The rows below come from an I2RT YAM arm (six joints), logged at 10 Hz.
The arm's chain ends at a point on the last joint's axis. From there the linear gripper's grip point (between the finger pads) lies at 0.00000 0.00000 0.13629 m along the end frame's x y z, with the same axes.
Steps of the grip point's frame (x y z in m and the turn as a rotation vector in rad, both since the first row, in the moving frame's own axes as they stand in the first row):
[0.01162, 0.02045, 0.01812, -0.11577, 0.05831, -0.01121]
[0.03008, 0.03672, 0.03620, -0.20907, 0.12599, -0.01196]
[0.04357, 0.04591, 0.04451, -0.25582, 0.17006, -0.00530]
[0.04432, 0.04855, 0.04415, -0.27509, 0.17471, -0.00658]
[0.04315, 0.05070, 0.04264, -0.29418, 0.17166, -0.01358]
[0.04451, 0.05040, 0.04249, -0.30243, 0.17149, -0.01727]
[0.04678, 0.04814, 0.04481, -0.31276, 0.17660, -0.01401]
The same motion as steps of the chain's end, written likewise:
[0.00361, 0.00476, 0.01926, -0.11577, 0.05831, -0.01121]
[0.01291, 0.00861, 0.04024, -0.20907, 0.12599, -0.01196]
[0.02066, 0.01165, 0.05089, -0.25582, 0.17006, -0.00530]
[0.02081, 0.01180, 0.05132, -0.27509, 0.17471, -0.00658]
[0.01994, 0.01154, 0.05047, -0.29418, 0.17166, -0.01358]
[0.02125, 0.01021, 0.05064, -0.30243, 0.17149, -0.01727]
[0.02293, 0.00659, 0.05351, -0.31276, 0.17660, -0.01401]

